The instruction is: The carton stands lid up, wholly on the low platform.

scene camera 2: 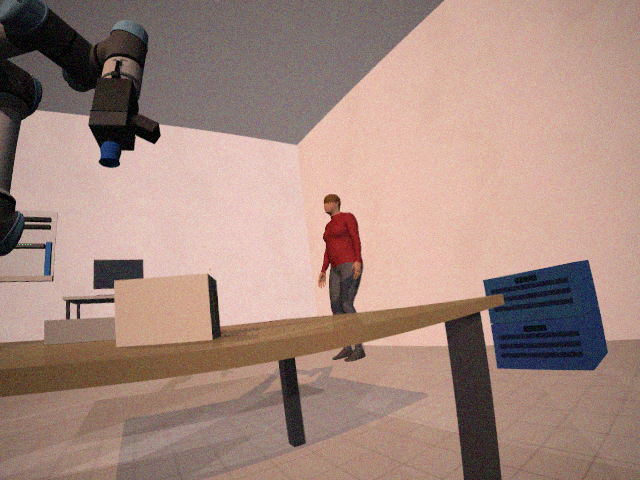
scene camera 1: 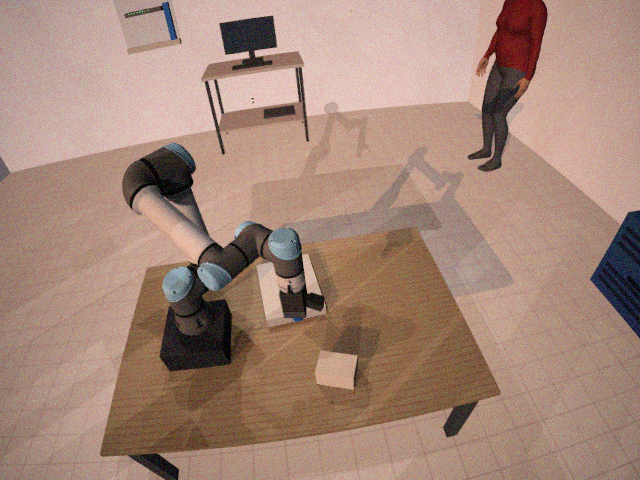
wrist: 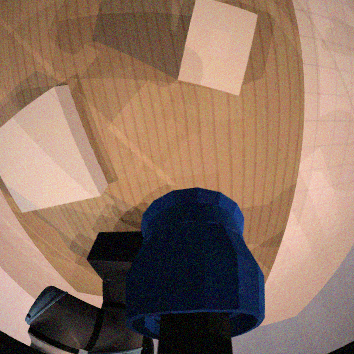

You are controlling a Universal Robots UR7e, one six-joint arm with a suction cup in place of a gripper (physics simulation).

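Frame: origin at the arm's base, x ahead, y left, z up, level; millimetres.
Where they show: end effector, tool point: point(scene camera 2: 109, 162) point(wrist: 192, 232); arm's base, origin of the base link: point(scene camera 1: 195, 319).
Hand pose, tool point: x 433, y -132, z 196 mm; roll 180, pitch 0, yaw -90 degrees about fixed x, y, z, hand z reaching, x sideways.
Things, the pixels of their top centre, and the offset from my tool point.
- carton, middle of its top: point(wrist: 218, 42) point(scene camera 2: 169, 280) point(scene camera 1: 336, 363) 107 mm ahead, 41 mm right, 212 mm down
- low platform, middle of its top: point(wrist: 28, 164) point(scene camera 2: 105, 319) point(scene camera 1: 288, 284) 99 mm back, 358 mm left, 252 mm down
The carton point(scene camera 1: 336, 369) point(scene camera 2: 162, 310) point(wrist: 218, 47) is a pale box standing on the table, apart from the platform. Its right side looks dark in scene camera 2; which face is the lid I cannot tell. The low platform point(scene camera 1: 267, 294) point(scene camera 2: 79, 331) point(wrist: 50, 150) is a pale flat slab on the table, partly hidden behind my arm in scene camera 1. My gripper point(scene camera 1: 298, 319) point(scene camera 2: 109, 162) point(wrist: 194, 205), a blue suction cup, is open and holds nothing. It hangs high above the table, well above the carton's height, and touches neither object.
The wooden table point(scene camera 1: 413, 361) point(scene camera 2: 336, 335) point(wrist: 150, 115) carries my arm's black base point(scene camera 1: 196, 343). A person in red point(scene camera 1: 516, 41) point(scene camera 2: 342, 242) stands on the floor beyond the table. A desk with a monitor point(scene camera 1: 249, 35) point(scene camera 2: 117, 273) is by the wall. A blue cabinet point(scene camera 1: 625, 279) point(scene camera 2: 545, 315) is at the right.
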